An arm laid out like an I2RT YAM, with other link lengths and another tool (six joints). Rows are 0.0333 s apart.
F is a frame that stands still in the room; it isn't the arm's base.
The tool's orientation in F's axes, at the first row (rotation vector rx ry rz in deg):
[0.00 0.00 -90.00]
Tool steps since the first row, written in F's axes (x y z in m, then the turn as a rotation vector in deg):
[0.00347 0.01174 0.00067 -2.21 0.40 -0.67]
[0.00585 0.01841 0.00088 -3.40 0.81 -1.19]
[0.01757 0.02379 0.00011 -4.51 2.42 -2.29]
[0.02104 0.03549 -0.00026 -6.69 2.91 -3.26]
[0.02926 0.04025 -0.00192 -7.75 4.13 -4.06]
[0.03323 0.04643 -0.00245 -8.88 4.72 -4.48]
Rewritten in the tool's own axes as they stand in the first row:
[-0.01174 0.00347 0.00067 -0.40 -2.21 -0.67]
[-0.01841 0.00585 0.00088 -0.81 -3.40 -1.19]
[-0.02379 0.01757 0.00011 -2.42 -4.51 -2.29]
[-0.03549 0.02104 -0.00026 -2.91 -6.69 -3.26]
[-0.04025 0.02926 -0.00192 -4.13 -7.75 -4.06]
[-0.04643 0.03323 -0.00245 -4.72 -8.88 -4.48]

